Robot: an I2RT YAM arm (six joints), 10 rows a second.
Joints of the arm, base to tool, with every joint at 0 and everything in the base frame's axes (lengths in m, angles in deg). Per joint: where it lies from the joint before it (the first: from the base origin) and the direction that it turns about. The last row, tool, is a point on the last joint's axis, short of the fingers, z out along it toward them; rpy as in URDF.
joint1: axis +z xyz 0 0 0.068
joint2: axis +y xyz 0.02 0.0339 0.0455
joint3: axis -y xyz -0.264 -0.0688 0
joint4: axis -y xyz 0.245 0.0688 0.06
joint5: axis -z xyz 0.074 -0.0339 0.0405
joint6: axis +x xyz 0.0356 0 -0.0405
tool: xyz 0 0 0 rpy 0 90 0
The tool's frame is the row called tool.
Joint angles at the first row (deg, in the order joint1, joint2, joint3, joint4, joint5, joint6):
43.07, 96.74, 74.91, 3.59, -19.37, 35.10
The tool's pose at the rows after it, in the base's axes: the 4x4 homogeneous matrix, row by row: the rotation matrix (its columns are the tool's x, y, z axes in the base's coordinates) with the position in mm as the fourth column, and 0 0 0 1 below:
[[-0.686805 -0.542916 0.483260 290.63], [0.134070 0.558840 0.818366 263.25], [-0.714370 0.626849 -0.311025 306.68], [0 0 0 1]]
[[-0.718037 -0.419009 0.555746 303.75], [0.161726 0.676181 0.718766 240.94], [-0.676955 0.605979 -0.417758 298.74], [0 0 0 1]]
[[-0.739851 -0.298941 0.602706 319.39], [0.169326 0.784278 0.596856 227.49], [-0.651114 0.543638 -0.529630 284.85], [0 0 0 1]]
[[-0.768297 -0.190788 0.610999 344.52], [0.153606 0.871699 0.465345 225.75], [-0.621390 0.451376 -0.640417 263.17], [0 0 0 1]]
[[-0.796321 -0.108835 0.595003 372.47], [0.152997 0.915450 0.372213 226.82], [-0.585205 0.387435 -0.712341 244.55], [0 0 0 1]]
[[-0.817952 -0.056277 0.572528 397.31], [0.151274 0.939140 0.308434 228.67], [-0.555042 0.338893 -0.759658 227.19], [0 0 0 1]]
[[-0.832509 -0.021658 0.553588 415.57], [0.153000 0.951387 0.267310 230.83], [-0.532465 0.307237 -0.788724 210.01], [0 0 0 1]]
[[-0.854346 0.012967 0.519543 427.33], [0.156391 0.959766 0.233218 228.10], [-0.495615 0.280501 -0.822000 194.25], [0 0 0 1]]
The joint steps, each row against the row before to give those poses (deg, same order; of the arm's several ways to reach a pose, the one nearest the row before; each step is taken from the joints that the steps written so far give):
-2.50, -2.35, -2.21, -0.98, 1.47, 0.10
-3.39, -0.20, 0.59, -7.17, 4.20, 0.20
-2.49, 2.27, 2.01, -6.66, 5.21, -0.89
-1.74, 6.33, 5.17, -6.37, 5.15, -1.30
-1.65, 7.14, 6.79, -5.17, 2.83, -0.22
-1.29, 6.62, 6.58, -3.98, 1.61, -0.29
-0.80, 5.28, 4.81, -2.19, 1.01, -0.01
-0.95, 3.77, 3.20, -2.67, 0.22, 0.18

